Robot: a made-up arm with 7 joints. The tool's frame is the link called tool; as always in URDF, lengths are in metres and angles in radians.
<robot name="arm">
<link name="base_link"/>
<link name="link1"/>
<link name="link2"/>
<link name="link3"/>
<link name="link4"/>
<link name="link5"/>
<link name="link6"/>
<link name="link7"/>
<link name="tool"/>
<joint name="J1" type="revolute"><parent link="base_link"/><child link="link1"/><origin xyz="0 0.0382 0" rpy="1.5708 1.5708 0"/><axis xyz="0 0 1"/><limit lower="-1.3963" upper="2"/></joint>
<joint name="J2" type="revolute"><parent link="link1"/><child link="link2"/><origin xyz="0 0 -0.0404" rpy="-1.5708 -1.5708 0"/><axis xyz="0 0 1"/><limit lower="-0.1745" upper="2"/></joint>
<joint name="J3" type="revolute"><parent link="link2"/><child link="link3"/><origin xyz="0 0.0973 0" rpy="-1.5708 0 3.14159"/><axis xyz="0 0 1"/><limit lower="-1.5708" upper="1.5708"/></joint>
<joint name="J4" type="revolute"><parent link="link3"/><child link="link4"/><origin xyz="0 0 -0.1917" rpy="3.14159 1.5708 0"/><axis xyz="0 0 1"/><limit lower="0" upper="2.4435"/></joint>
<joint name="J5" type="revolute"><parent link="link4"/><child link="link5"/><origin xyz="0.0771 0 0" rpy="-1.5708 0 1.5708"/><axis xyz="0 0 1"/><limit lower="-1.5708" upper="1.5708"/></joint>
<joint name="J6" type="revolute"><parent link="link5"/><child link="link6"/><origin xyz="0 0 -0.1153" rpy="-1.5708 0 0"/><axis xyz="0 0 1"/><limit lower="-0.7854" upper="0.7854"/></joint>
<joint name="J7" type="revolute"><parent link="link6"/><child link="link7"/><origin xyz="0 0 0" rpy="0 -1.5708 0"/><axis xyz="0 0 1"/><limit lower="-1.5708" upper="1.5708"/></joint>
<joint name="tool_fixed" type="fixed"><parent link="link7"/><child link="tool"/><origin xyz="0 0 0" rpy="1.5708 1.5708 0"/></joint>
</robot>
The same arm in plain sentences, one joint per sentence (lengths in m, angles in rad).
The arm has seven revolute joints in a row. What follows holds with every joint at zero, and every direction is one of the base frame's. The first joint is mounted 0.0382 m along +y from the base frame's origin and rotates about -y, from -1.3963 to 2 rad. The second joint is mounted 0.0404 m along +y from the first joint and rotates about +x, from -0.1745 to 2 rad. The third joint is mounted 0.0973 m along -z from the second joint and rotates about +z, from -1.5708 to 1.5708 rad. The fourth joint is mounted 0.1917 m along -z from the third joint and rotates about -y, from 0 to 2.4435 rad. The fifth joint is mounted 0.0771 m along -z from the fourth joint and rotates about +z, from -1.5708 to 1.5708 rad. The sixth joint is mounted 0.1153 m along -z from the fifth joint and rotates about +y, from -0.7854 to 0.7854 rad. The seventh joint is mounted at the same point as the sixth joint and rotates about -x, from -1.5708 to 1.5708 rad. The tool frame, which is the frame that the pose is given for, is mounted at the same point as the seventh joint; its axes are the base frame's turned by roll 0, pitch 0 and yaw 0 rad (as in URDF: about the fixed x, then y, then z).
